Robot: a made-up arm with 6 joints. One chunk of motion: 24 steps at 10 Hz.
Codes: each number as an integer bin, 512 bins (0 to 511) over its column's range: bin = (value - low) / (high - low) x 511, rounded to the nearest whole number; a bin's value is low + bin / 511 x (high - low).
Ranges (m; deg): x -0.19..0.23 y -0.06..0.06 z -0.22..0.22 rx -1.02..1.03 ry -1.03..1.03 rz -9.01..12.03
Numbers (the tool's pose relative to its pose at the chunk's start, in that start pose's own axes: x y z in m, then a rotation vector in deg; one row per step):
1: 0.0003 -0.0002 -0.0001 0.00 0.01 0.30
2: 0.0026 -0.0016 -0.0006 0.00 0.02 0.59
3: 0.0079 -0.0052 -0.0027 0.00 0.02 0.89
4: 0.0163 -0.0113 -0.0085 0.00 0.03 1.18
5: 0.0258 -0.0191 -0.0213 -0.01 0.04 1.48
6: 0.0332 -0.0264 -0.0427 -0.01 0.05 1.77
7: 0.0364 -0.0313 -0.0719 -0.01 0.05 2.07
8: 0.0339 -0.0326 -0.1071 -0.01 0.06 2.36
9: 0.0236 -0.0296 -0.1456 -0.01 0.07 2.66
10: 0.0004 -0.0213 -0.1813 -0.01 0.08 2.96
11: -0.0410 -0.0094 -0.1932 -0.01 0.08 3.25
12: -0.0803 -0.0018 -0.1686 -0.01 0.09 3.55
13: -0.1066 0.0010 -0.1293 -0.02 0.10 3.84
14: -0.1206 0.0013 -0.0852 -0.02 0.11 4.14
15: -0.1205 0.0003 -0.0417 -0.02 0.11 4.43
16: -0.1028 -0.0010 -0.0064 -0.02 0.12 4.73
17: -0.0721 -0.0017 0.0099 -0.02 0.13 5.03
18: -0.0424 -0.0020 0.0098 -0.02 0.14 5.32
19: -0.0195 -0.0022 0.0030 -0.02 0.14 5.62
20: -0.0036 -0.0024 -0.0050 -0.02 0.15 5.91
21: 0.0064 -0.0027 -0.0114 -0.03 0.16 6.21
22: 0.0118 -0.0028 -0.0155 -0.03 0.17 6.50
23: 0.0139 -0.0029 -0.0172 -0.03 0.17 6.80
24: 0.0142 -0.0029 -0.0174 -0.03 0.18 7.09
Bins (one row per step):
1: 232 255 255 254 258 226
2: 234 249 255 254 260 233
3: 241 233 252 254 260 240
4: 251 207 246 254 263 247
5: 263 174 231 252 265 255
6: 272 143 206 252 268 262
7: 275 122 172 252 268 269
8: 272 117 131 252 270 276
9: 260 129 86 252 273 283
10: 232 165 45 252 275 291
11: 181 215 31 252 275 298
12: 133 248 60 252 278 305
13: 101 260 105 249 280 312
14: 84 261 157 249 283 319
15: 85 257 207 249 283 326
16: 106 251 248 249 285 334
17: 143 248 267 249 288 341
18: 180 247 267 249 290 348
19: 207 246 259 249 290 355
20: 227 245 250 249 293 362
21: 239 244 242 247 295 370
22: 246 244 237 247 298 377
23: 248 243 236 247 298 384
24: 248 243 235 247 300 391

